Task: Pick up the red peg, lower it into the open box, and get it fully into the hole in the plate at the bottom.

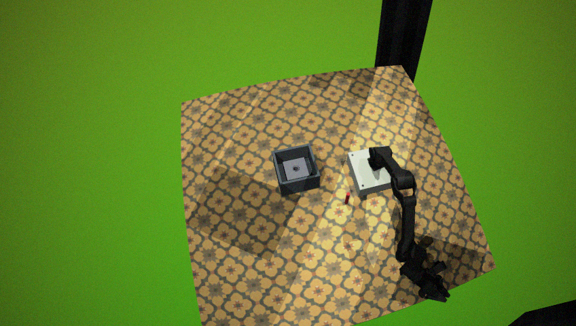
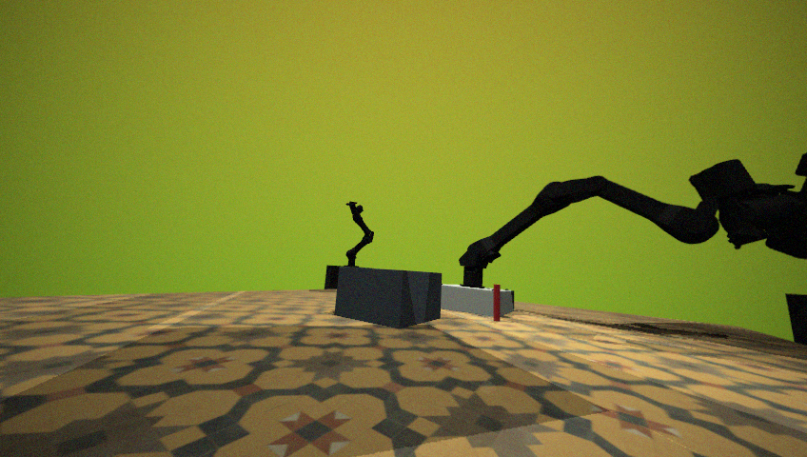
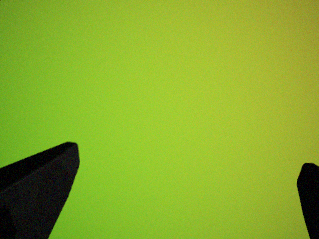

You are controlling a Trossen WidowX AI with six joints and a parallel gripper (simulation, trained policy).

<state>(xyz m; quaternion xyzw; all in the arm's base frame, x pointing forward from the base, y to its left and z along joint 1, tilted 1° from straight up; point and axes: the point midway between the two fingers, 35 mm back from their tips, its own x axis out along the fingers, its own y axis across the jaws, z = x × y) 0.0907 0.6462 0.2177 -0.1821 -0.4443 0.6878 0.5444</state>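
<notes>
Right now my gripper tip is 110 mm short of the red peg, 590 mm to the left of it and 230 mm above it. The rest, counted from my gripper tip: grey plate (250 mm ahead, 790 mm to the right, 230 mm below); then dark box (250 mm ahead, 790 mm to the right, 250 mm below).
</notes>
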